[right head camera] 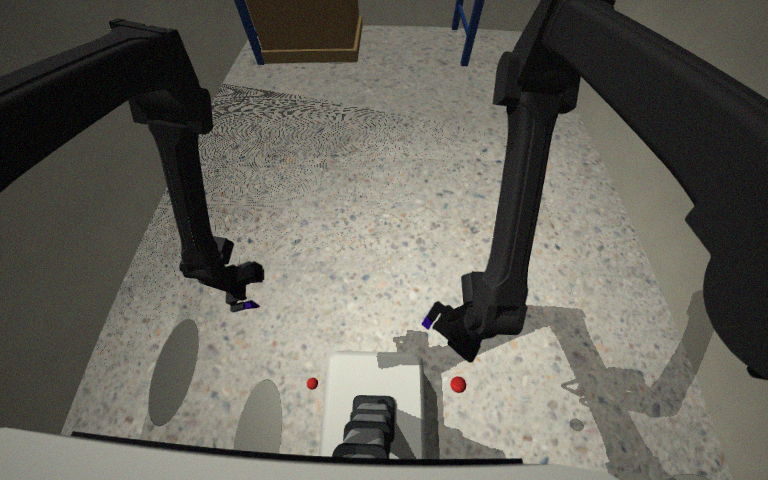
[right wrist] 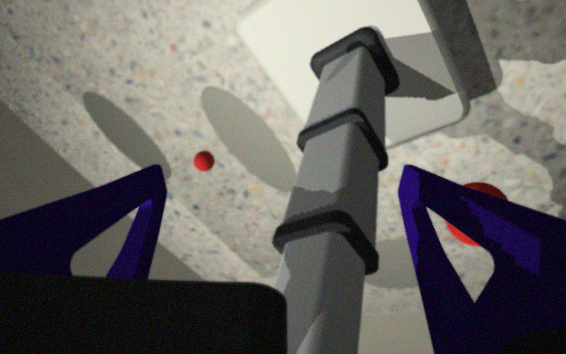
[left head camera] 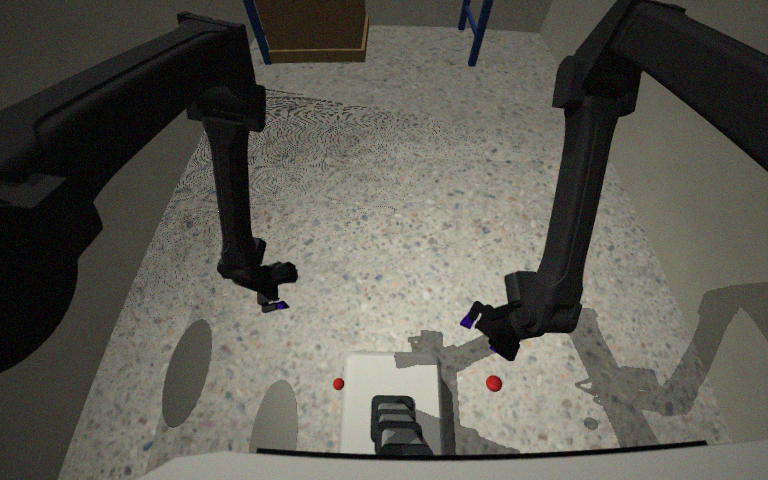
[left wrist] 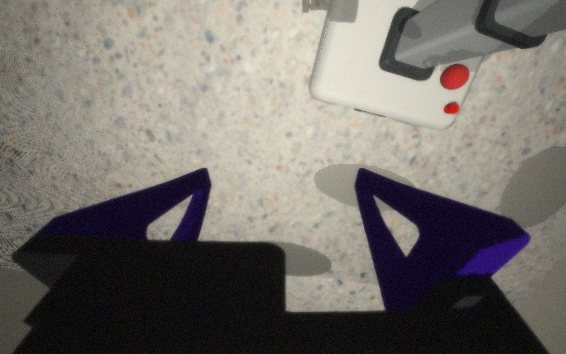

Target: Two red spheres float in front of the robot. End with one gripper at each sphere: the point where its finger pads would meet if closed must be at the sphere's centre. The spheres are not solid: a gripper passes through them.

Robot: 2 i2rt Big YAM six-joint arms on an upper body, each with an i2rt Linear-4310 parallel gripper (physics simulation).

Labels:
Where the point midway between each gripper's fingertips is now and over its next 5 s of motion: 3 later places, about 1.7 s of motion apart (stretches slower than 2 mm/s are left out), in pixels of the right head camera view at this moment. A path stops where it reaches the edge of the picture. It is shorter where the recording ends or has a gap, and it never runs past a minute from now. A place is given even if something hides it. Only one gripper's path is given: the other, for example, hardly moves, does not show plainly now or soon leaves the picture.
The right gripper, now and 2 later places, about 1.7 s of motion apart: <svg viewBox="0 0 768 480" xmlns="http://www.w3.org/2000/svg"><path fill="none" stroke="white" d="M439 335L452 380L443 363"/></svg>

